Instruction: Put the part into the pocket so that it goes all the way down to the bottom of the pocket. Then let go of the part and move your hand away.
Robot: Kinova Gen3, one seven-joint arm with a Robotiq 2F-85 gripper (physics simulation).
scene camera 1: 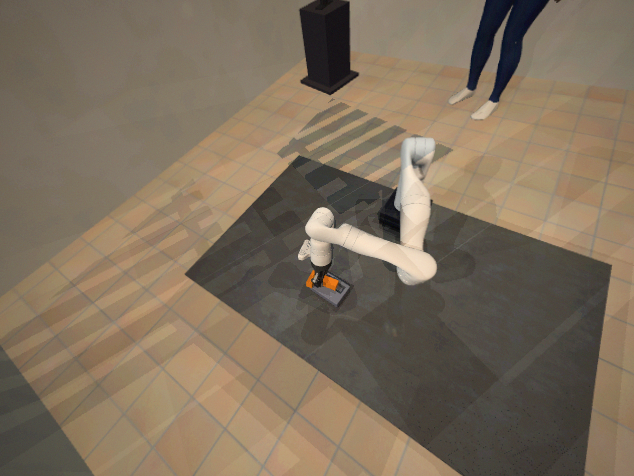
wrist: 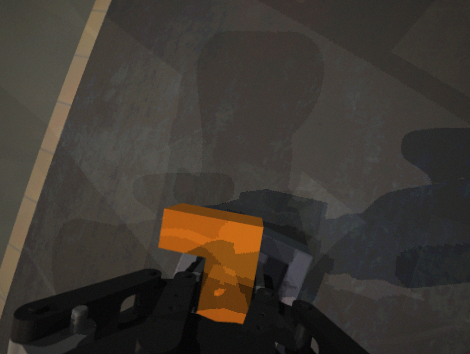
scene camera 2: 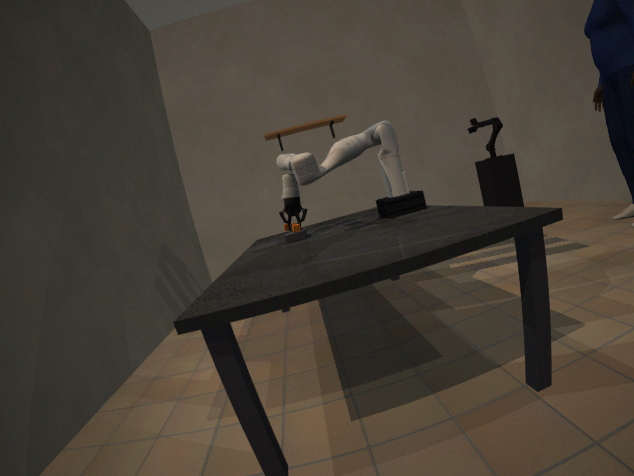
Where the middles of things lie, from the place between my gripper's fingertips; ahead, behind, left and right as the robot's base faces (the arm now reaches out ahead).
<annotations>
My hand is 3 cm to the right of the grey pocket block (wrist: 287, 261), 1 cm past it and 1 cm above it. From my hand the other things lie so: orange part (wrist: 230, 242): 2 cm above, 1 cm to the left, 1 cm ahead.
</annotations>
